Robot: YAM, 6 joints.
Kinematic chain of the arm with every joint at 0, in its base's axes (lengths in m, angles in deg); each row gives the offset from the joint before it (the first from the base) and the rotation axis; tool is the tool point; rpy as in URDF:
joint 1: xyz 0 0 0.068 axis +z
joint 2: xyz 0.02 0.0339 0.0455 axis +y
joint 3: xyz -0.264 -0.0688 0 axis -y
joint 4: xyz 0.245 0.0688 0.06 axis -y
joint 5: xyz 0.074 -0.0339 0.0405 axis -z
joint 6: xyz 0.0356 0 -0.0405 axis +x
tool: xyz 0 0 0 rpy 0 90 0
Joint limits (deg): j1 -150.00..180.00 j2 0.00..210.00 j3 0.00..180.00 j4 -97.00..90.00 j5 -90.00..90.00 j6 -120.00..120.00
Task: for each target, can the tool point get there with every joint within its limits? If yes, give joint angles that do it. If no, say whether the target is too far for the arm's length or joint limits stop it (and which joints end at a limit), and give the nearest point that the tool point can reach.
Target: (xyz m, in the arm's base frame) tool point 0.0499 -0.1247 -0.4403
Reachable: no: joint limits stop it (at a limit: joint 2) | nearest point 0.0572 -0.1430 -0.3677 | short by 0.075 m
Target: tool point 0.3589 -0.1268 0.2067
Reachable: yes | joints -21.22 102.79 71.53 -23.95 -19.23 -76.88
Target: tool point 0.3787 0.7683 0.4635
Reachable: no: too far | nearest point 0.2641 0.5358 0.3550 | short by 0.281 m
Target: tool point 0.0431 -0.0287 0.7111
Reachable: yes | joints -4.68 98.00 165.80 51.41 44.85 -101.43
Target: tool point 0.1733 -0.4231 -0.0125
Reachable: yes | joints -63.86 155.01 105.84 -46.27 59.99 22.83
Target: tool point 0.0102 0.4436 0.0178
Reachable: yes | joints 92.48 144.10 91.80 -30.63 55.65 -19.90
